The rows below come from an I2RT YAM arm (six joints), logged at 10 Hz.
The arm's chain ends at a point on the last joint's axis. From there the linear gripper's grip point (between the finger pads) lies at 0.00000 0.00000 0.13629 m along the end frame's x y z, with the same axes.
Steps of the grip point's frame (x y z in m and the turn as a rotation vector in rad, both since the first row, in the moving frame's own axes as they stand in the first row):
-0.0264, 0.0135, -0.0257, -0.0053, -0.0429, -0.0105
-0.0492, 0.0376, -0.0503, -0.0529, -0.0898, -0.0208
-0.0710, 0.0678, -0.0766, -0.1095, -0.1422, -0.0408
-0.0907, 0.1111, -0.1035, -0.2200, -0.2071, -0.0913
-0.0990, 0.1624, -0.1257, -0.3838, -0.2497, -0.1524
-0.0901, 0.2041, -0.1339, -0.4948, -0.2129, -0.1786
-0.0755, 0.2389, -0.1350, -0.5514, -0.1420, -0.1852
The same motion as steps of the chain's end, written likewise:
-0.0206, 0.0127, -0.0256, -0.0053, -0.0429, -0.0105
-0.0371, 0.0303, -0.0496, -0.0529, -0.0898, -0.0208
-0.0520, 0.0526, -0.0744, -0.1095, -0.1422, -0.0408
-0.0643, 0.0803, -0.0973, -0.2200, -0.2071, -0.0913
-0.0702, 0.1096, -0.1117, -0.3838, -0.2497, -0.1524
-0.0685, 0.1377, -0.1147, -0.4948, -0.2129, -0.1786
-0.0640, 0.1664, -0.1136, -0.5514, -0.1420, -0.1852

